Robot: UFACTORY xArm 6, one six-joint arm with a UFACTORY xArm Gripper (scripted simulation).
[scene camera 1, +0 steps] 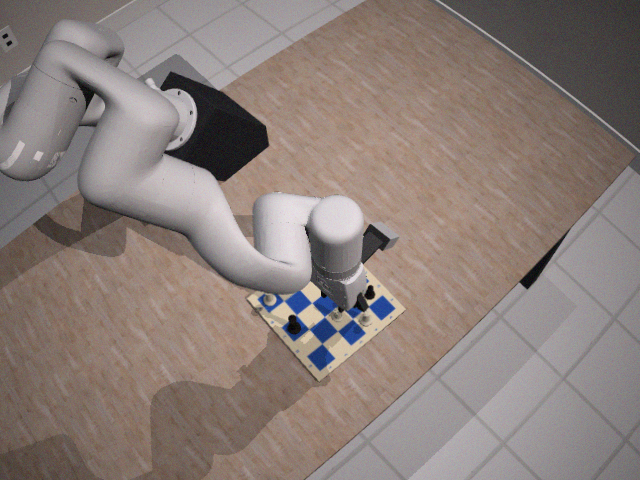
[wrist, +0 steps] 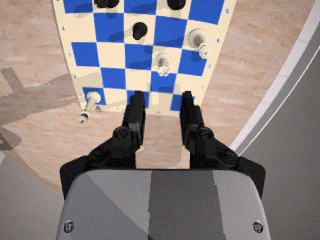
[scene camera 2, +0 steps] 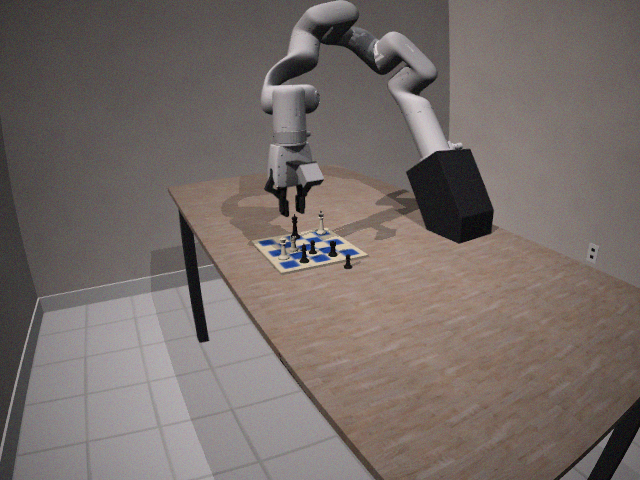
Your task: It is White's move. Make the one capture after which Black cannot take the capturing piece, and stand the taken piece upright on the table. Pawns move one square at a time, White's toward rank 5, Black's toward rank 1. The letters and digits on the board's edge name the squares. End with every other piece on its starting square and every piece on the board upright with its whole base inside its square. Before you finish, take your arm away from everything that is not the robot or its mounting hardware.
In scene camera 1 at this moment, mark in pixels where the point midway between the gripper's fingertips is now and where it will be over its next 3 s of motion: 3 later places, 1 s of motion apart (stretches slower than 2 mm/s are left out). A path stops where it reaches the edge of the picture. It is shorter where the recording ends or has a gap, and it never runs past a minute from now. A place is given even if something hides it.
My gripper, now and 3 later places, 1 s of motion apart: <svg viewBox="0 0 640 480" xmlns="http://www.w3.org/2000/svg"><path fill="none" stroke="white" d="M337 299L337 303L337 308L337 313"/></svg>
